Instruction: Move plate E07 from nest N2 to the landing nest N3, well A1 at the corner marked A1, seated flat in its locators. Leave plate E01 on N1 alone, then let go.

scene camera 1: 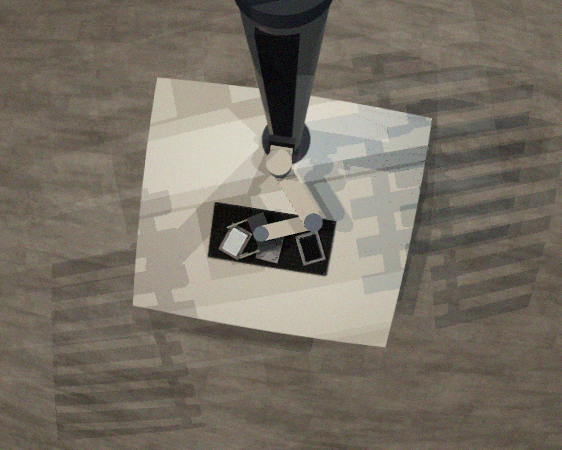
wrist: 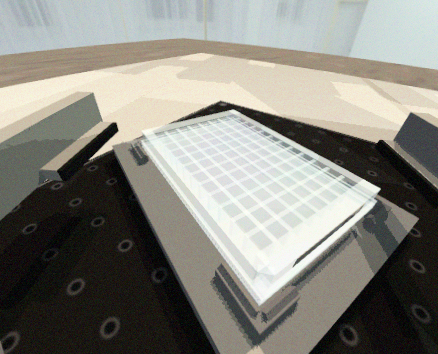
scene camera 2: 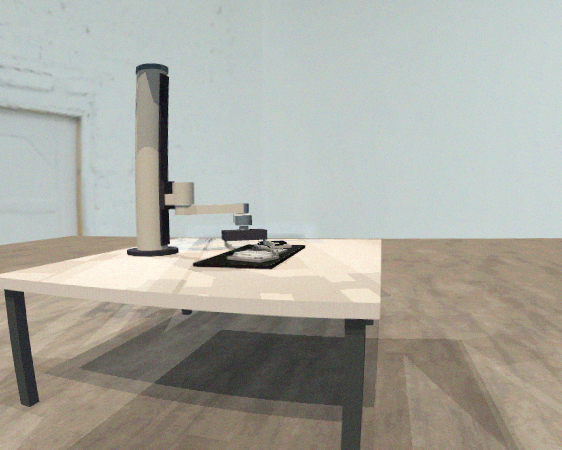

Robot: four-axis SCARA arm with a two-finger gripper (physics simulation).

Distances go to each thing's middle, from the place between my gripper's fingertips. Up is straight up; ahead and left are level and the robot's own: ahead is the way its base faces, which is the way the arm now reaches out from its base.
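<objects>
Clear well plate (wrist: 269, 206): 30 mm below my hand.
</objects>
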